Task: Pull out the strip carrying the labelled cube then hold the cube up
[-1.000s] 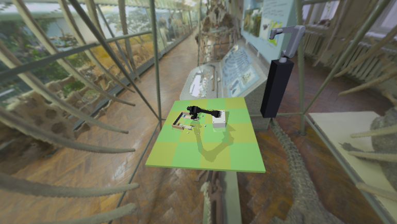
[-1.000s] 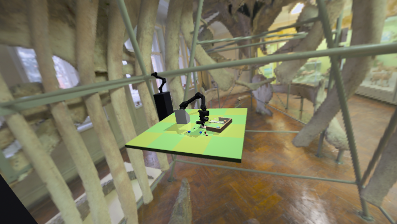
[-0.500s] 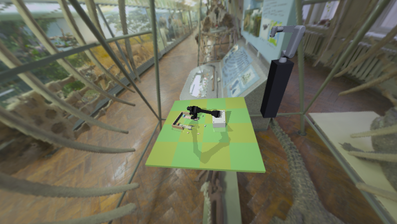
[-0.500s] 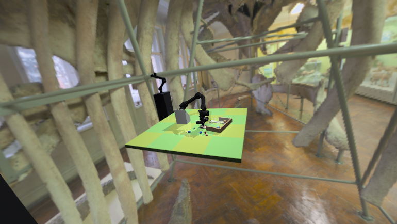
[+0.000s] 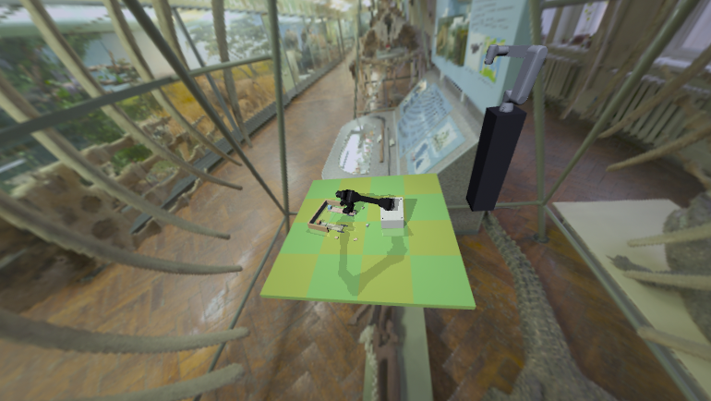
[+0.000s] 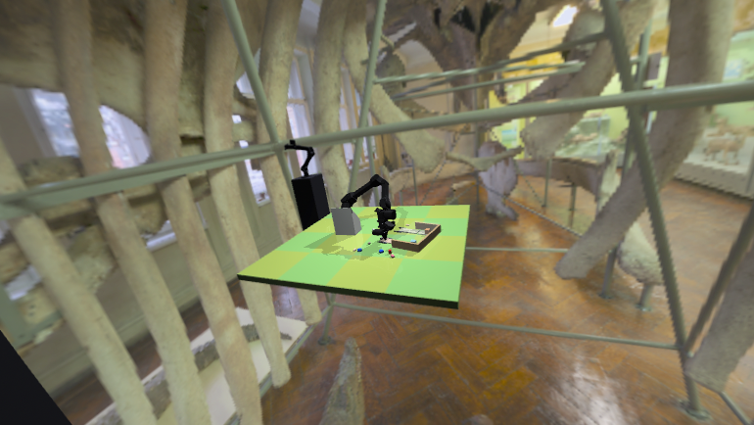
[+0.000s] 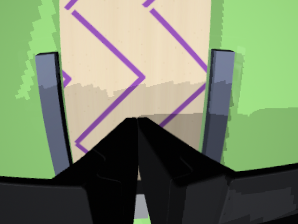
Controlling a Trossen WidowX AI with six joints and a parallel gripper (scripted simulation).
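Now: the strip 10 cm ahead of my gripper tip and 3 cm to the right of it. From my gripper tip the other things lie so: pink cube: 21 cm to the right, 11 cm ahead.
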